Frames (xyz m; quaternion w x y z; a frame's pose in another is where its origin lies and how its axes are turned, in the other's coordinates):
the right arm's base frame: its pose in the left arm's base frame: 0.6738 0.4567 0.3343 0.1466 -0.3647 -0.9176 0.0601
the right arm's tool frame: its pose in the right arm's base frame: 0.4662 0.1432 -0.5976 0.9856 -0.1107 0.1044 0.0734
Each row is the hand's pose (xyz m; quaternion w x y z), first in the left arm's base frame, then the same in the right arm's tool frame.
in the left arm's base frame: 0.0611 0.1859 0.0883 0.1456 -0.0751 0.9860 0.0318
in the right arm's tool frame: -0.5857 -0.8217 0.7624 0.7968 -0.0097 -0.2998 -0.5246
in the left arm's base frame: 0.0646 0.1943 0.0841 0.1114 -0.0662 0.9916 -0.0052
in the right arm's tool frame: -0.5828 -0.8137 0.7677 0.8097 0.0365 -0.2884 -0.5098
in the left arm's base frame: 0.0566 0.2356 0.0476 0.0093 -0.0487 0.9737 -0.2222
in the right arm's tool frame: -0.5623 -0.7939 0.8156 0.8069 0.2663 -0.2949 -0.4370
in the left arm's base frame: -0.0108 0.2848 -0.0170 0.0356 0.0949 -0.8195 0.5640
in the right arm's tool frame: -0.5161 -0.8160 0.9079 0.6372 0.5817 -0.3761 -0.3379
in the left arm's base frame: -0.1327 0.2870 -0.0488 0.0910 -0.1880 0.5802 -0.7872
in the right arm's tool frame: -0.4639 -0.9115 0.9714 0.3471 0.7203 -0.5331 -0.2765
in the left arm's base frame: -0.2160 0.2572 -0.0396 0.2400 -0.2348 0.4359 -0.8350
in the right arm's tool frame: -0.4394 -0.9968 0.9772 0.1682 0.6940 -0.6526 -0.2534
